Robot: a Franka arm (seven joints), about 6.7 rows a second.
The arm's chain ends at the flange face. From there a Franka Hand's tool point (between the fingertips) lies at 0.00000 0.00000 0.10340 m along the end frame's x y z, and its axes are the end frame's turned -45 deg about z.
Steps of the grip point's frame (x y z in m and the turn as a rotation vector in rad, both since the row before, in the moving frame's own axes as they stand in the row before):
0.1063 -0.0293 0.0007 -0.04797 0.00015 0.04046
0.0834 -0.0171 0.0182 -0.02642 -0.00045 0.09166
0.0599 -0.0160 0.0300 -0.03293 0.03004 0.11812
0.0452 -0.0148 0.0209 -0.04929 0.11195 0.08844
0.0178 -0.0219 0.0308 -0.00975 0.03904 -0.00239
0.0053 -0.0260 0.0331 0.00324 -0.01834 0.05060
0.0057 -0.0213 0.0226 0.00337 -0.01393 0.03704
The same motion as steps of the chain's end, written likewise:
0.0510 -0.0994 0.0008 -0.03381 0.03403 0.04046
0.0451 -0.0731 0.0182 -0.01900 0.01836 0.09166
0.0265 -0.0542 0.0301 -0.00204 0.04453 0.11812
0.0095 -0.0384 0.0217 0.04431 0.11401 0.08844
-0.0065 -0.0259 0.0309 0.02071 0.03450 -0.00239
-0.0130 -0.0232 0.0331 -0.01068 -0.01526 0.05060
-0.0098 -0.0198 0.0226 -0.00747 -0.01223 0.03704

